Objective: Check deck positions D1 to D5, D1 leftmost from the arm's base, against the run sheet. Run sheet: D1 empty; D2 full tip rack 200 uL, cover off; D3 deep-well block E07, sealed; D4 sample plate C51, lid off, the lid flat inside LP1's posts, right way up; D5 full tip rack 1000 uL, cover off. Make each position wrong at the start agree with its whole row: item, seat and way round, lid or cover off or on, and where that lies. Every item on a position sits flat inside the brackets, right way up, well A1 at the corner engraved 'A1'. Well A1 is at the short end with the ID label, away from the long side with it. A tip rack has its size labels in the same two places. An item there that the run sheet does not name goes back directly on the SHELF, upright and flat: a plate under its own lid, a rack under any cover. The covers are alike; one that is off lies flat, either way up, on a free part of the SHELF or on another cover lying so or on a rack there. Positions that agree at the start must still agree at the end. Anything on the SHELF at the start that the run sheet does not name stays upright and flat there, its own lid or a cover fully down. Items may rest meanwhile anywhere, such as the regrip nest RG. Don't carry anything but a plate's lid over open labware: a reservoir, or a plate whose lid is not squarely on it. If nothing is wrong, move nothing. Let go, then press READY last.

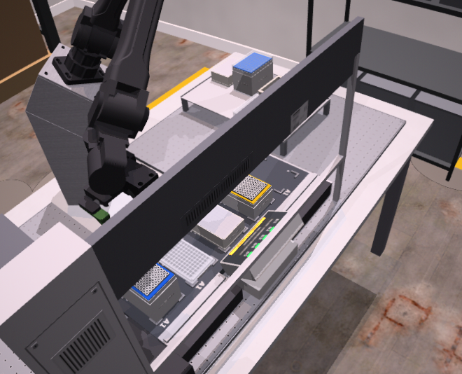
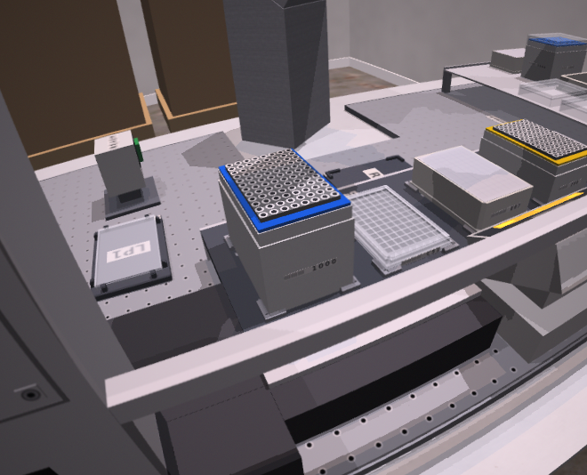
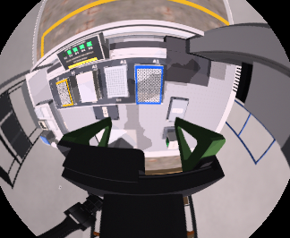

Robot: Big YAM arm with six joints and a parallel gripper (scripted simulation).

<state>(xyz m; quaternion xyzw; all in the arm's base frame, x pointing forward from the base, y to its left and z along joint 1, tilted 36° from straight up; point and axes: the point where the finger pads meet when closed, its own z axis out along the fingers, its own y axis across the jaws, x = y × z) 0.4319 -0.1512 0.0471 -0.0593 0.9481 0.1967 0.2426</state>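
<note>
Now: hand 200 mm above the blue tip rack, 20 mm short of it and 10 mm to the left of it. Round my hand: dark gantry beam: 230 mm to the left, 190 mm above, 150 mm ahead; then sample plate: 260 mm below, 100 mm to the left, 20 mm behind; then sealed deep-well block: 250 mm below, 220 mm to the left, 50 mm behind.
</note>
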